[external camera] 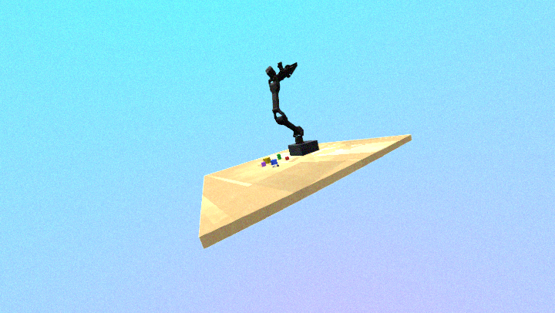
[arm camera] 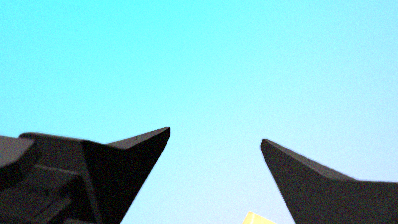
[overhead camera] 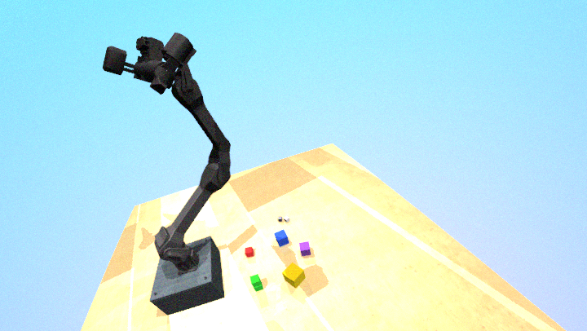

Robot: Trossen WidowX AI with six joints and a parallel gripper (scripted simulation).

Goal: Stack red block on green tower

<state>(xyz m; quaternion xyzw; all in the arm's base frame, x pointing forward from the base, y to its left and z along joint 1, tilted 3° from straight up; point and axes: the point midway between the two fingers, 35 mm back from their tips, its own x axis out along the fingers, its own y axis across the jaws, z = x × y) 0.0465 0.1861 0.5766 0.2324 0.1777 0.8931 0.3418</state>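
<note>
The red block is 66 cm below my gripper tip, 19 cm to the right of it and 17 cm ahead of it. Round my gripper tip: yellow block 65 cm below, 34 cm to the right, 30 cm ahead; purple block 66 cm below, 36 cm ahead, 25 cm to the right; blue block 65 cm below, 30 cm ahead, 18 cm to the right.
</note>
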